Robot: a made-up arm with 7 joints.
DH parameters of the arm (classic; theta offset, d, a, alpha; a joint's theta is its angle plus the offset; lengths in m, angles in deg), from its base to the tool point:
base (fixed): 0 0 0 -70
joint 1: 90 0 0 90
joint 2: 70 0 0 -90
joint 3: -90 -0.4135 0.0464 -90
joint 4: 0 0 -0.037 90
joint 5: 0 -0.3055 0 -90
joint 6: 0 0 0 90
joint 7: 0 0 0 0
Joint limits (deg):
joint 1: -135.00..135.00
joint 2: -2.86..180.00
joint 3: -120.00..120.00
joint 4: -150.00..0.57
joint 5: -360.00..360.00
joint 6: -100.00..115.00
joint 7: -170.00..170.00
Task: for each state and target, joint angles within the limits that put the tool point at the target. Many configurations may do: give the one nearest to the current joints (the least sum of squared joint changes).
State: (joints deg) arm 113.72 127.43 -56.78 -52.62 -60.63 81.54 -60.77
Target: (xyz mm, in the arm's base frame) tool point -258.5 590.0 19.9
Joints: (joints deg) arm 100.72 109.91 -43.86 -68.15 -60.63 81.54 -60.77
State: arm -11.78 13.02 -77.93 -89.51 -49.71 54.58 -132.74
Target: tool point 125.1 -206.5 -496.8
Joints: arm -8.79 17.85 -79.73 -94.94 -49.71 54.58 -132.74
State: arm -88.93 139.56 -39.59 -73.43 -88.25 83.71 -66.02
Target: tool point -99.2 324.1 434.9
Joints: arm -91.01 145.76 -32.21 -95.19 -88.25 83.71 -66.02
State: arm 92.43 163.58 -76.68 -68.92 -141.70 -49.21 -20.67
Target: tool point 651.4 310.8 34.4
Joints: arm 95.56 178.53 -76.25 -6.46 -141.70 -49.21 -20.67
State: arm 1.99 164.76 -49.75 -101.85 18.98 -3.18 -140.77
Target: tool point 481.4 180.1 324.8
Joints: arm 26.70 180.00 -19.73 -79.87 18.98 -3.18 -140.77
